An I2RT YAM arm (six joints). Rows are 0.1 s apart.
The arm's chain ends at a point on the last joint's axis. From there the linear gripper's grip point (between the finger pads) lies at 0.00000 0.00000 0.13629 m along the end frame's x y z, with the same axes.
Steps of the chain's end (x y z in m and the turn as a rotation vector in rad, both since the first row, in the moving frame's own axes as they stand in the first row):
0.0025, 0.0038, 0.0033, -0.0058, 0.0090, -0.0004
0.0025, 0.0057, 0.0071, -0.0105, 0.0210, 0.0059
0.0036, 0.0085, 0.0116, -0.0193, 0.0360, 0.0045
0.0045, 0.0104, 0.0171, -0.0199, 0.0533, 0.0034
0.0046, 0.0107, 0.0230, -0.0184, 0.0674, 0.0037
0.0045, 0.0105, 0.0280, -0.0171, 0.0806, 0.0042
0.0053, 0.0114, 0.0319, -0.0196, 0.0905, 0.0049
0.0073, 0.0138, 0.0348, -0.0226, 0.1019, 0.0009
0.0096, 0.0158, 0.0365, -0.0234, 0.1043, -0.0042
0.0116, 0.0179, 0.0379, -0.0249, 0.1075, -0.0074
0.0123, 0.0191, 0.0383, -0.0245, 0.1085, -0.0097
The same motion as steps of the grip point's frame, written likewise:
0.0037, 0.0046, 0.0033, -0.0058, 0.0090, -0.0004
0.0054, 0.0071, 0.0071, -0.0105, 0.0210, 0.0059
0.0085, 0.0111, 0.0115, -0.0193, 0.0360, 0.0045
0.0118, 0.0131, 0.0169, -0.0199, 0.0533, 0.0034
0.0138, 0.0132, 0.0227, -0.0184, 0.0674, 0.0037
0.0155, 0.0129, 0.0275, -0.0171, 0.0806, 0.0042
0.0176, 0.0141, 0.0313, -0.0196, 0.0905, 0.0049
0.0212, 0.0169, 0.0341, -0.0226, 0.1019, 0.0009
0.0238, 0.0190, 0.0357, -0.0234, 0.1043, -0.0042
0.0262, 0.0212, 0.0371, -0.0249, 0.1075, -0.0074
0.0271, 0.0224, 0.0375, -0.0245, 0.1085, -0.0097

